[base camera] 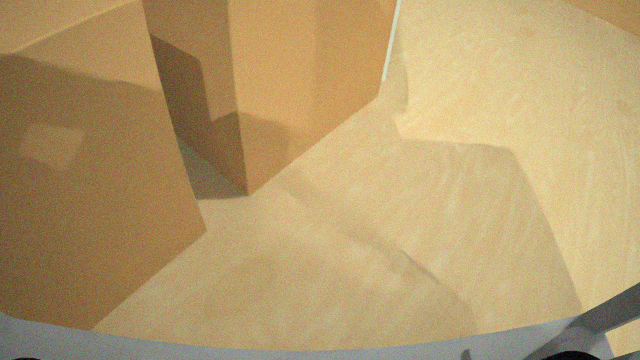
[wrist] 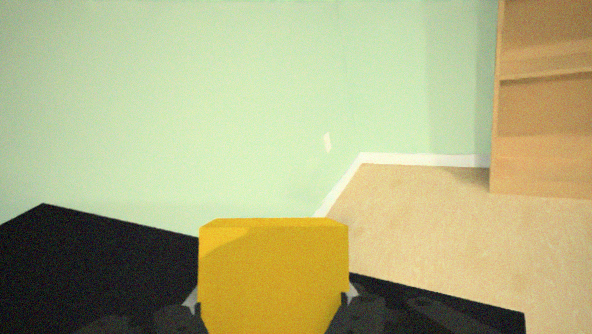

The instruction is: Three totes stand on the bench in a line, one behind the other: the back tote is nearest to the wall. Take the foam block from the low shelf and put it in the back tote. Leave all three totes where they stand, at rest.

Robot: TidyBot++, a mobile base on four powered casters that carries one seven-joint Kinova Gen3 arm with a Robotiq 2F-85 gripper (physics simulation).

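Frame: origin at the arm's base, x ahead, y left, z up, level; centimetres.
Seen in the pictures: gripper, fingertip midpoint: (wrist: 273, 297).
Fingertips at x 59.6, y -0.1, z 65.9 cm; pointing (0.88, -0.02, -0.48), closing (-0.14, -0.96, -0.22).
Observation:
A point is followed by its place in that frame.
My gripper (wrist: 273, 297) @(x 59.6, y -0.1, z 65.9 cm) is shut on the yellow foam block (wrist: 272, 265) @(x 57.7, y -0.7, z 69.4 cm), which stands upright between the fingers at the bottom middle of the wrist view. The black bench top (wrist: 100, 260) @(x 91.4, y 25.6, z 51.8 cm) shows behind and to both sides of the block, with its far left corner and its right end in view. The block and fingers hide part of the bench top. The block appears raised above the bench top; how high I cannot tell. The three totes do not show in either view. The block and gripper do not show in the base camera view.
Large cardboard boxes (base camera: 100, 200) @(x 24.6, y 16.3, z -25.8 cm) (base camera: 300, 65) @(x 42.3, y 0.5, z -25.2 cm) stand on the floor close ahead and left of the base. A thin pale upright edge (base camera: 391, 42) @(x 62.5, y -14.9, z -31.4 cm) shows beside the farther box. A wooden shelf unit (wrist: 545, 167) @(x 179.2, y -149.9, z -29.7 cm) stands at the right, near the green wall (wrist: 200, 100) @(x 166.7, y 13.1, z 57.3 cm).

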